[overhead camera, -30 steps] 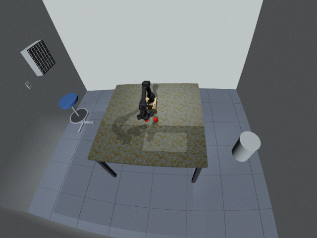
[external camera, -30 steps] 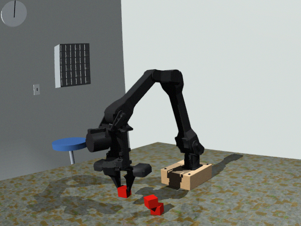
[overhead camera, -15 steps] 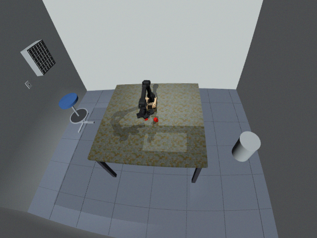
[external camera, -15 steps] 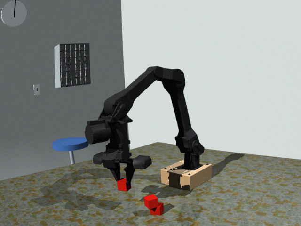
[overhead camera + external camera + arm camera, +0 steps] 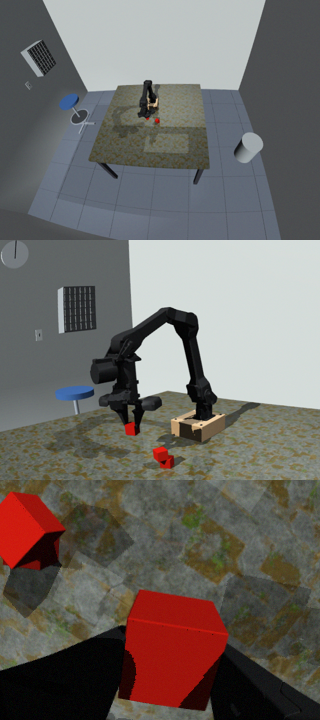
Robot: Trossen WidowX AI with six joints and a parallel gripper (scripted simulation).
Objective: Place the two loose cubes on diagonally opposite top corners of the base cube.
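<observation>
The red base cube is 11 cm to the left of my gripper tip, 10 cm below it and 3 cm behind it.
</observation>
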